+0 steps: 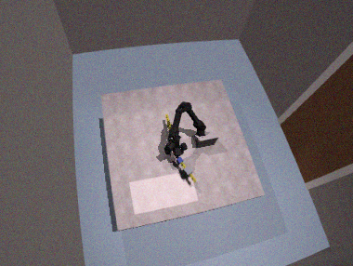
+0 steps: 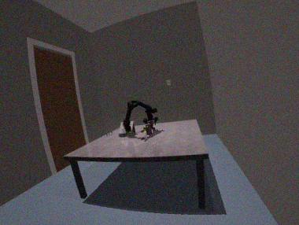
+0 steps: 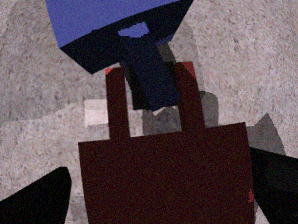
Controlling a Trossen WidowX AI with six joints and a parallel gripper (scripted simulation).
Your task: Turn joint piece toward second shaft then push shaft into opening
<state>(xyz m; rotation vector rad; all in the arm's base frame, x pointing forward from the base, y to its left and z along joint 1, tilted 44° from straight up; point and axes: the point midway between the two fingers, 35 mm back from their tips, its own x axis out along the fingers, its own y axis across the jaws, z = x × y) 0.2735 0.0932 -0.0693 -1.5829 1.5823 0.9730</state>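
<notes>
The red joint piece is 10 mm to the left of my gripper tip and 30 mm above it.
</notes>
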